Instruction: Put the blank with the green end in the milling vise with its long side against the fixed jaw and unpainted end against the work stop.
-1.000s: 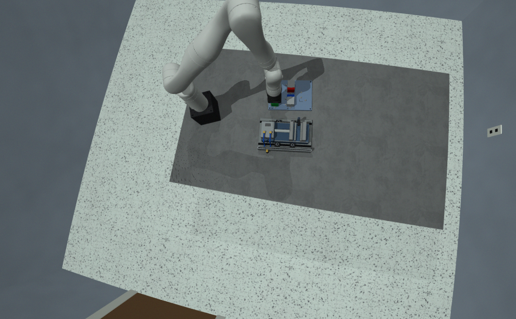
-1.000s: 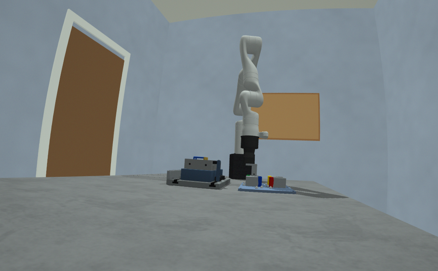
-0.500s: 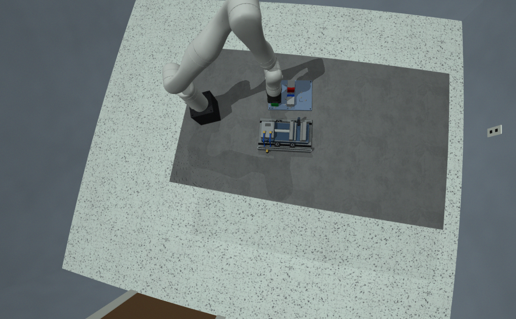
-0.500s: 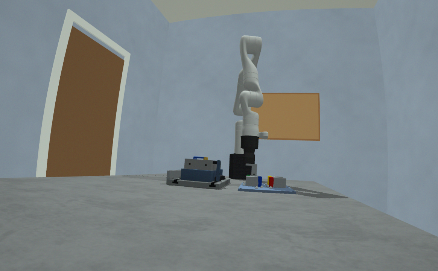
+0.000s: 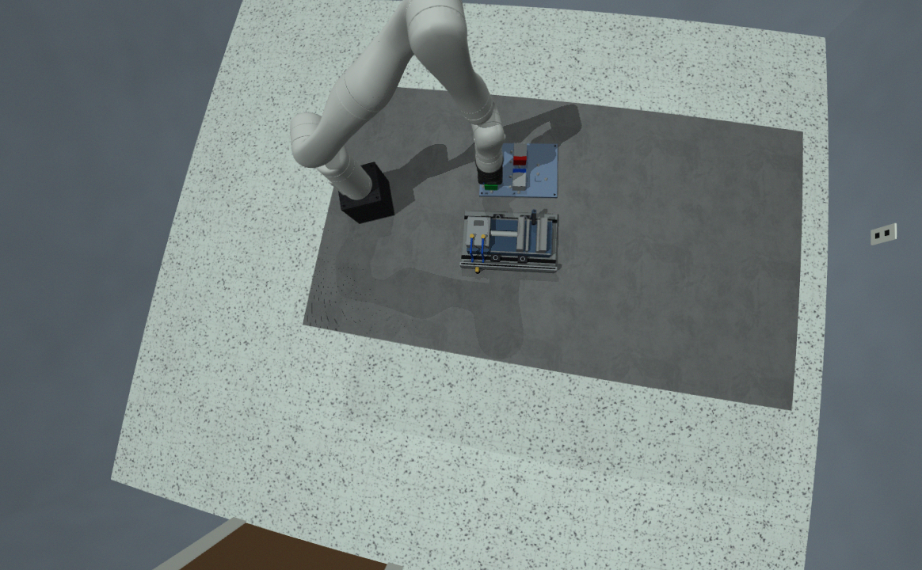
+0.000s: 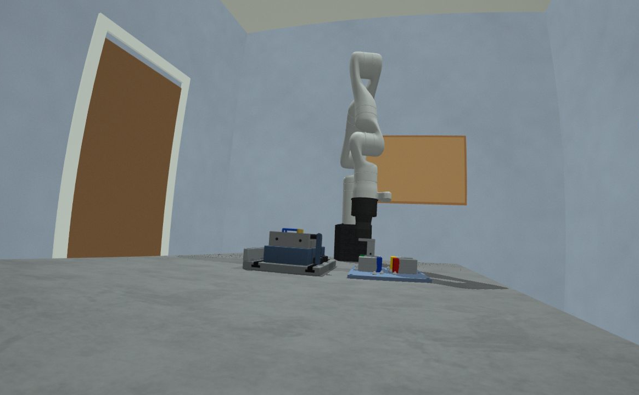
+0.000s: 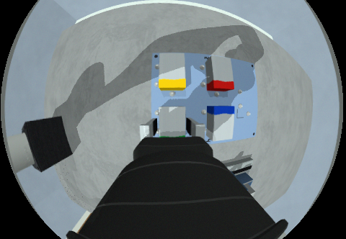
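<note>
My hand is 20 mm above the green-ended blank. The rest, counted from my hand: blue plate (90 mm ahead, 50 mm to the left, 40 mm below); blue-ended blank (90 mm ahead, 20 mm below); yellow-ended blank (90 mm to the left, 20 mm below).
</note>
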